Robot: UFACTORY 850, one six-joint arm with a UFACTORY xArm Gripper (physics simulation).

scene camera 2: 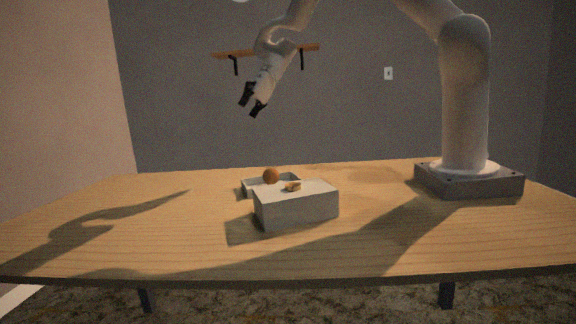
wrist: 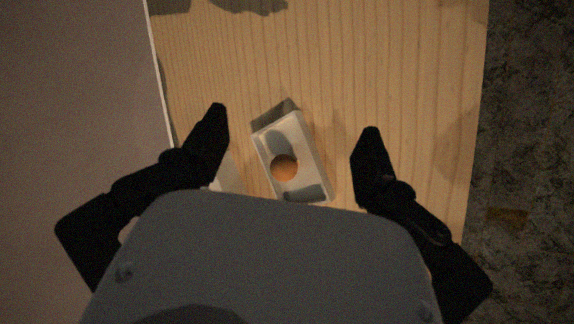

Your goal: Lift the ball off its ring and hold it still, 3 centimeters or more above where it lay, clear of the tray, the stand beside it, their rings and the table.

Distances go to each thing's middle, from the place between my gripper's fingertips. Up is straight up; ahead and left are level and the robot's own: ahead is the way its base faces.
Scene:
My gripper is now 7 cm past the shallow tray point(wrist: 290, 135), 18 cm to the right of it and 24 cm above it. The rest, counted from my hand: box-shaped stand point(scene camera 2: 277, 206): 13 cm behind, 42 cm to the left, 22 cm below.

